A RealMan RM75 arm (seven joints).
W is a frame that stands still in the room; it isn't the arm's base.
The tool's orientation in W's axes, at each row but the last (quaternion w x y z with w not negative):
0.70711 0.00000 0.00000 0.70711
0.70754 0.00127 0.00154 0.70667
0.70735 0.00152 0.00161 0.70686
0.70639 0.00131 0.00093 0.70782
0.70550 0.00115 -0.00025 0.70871
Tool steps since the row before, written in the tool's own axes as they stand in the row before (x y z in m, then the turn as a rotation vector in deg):
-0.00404 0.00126 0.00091 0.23 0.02 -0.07
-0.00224 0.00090 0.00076 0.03 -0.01 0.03
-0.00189 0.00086 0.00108 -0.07 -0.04 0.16
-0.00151 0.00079 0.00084 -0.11 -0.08 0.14
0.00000 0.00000 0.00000 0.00 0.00 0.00
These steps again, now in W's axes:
-0.00126 -0.00404 0.00091 -0.02 0.23 -0.07
-0.00090 -0.00224 0.00076 0.01 0.03 0.03
-0.00086 -0.00189 0.00108 0.04 -0.07 0.16
-0.00078 -0.00151 0.00084 0.08 -0.11 0.14
0.00000 0.00000 0.00000 0.00 0.00 0.00

